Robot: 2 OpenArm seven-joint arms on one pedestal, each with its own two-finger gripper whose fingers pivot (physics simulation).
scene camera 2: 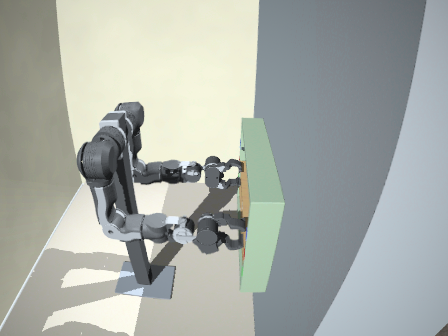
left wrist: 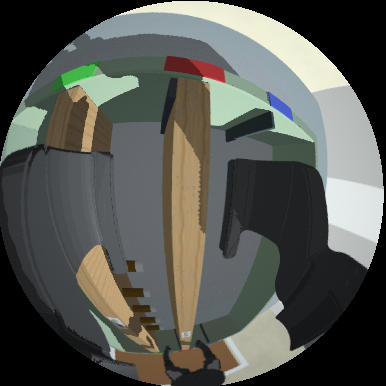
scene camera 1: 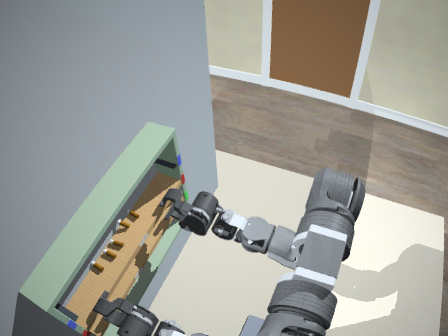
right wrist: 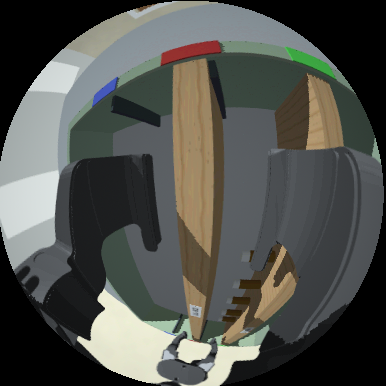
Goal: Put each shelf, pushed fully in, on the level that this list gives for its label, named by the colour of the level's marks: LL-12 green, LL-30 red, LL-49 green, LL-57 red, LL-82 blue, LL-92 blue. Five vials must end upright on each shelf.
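Note:
The upper shelf [scene camera 1: 159, 184] [scene camera 2: 245, 196] [left wrist: 187, 200] [right wrist: 192, 150] is at the red marks; its label is too small to read. Several amber vials [scene camera 1: 117, 244] on it look toppled onto their sides; its front edge hides them in the wrist views. The lower shelf [left wrist: 95, 270] [right wrist: 286, 280] is at the green marks, with several vials [left wrist: 133, 292] [right wrist: 250, 284] upright. My left gripper [scene camera 1: 100, 310] [scene camera 2: 240, 175] [left wrist: 172, 262] and right gripper [scene camera 1: 166, 209] [scene camera 2: 241, 234] [right wrist: 205, 257] are part open, fingers above and below the upper shelf's front edge, holding nothing.
The green cabinet [scene camera 1: 100, 210] [scene camera 2: 265, 225] surrounds both shelves against the grey wall. Dark brackets [left wrist: 250, 126] [right wrist: 135, 111] show at the blue level, with no shelf on them. Each gripper's lower finger is in the gap between the two shelves.

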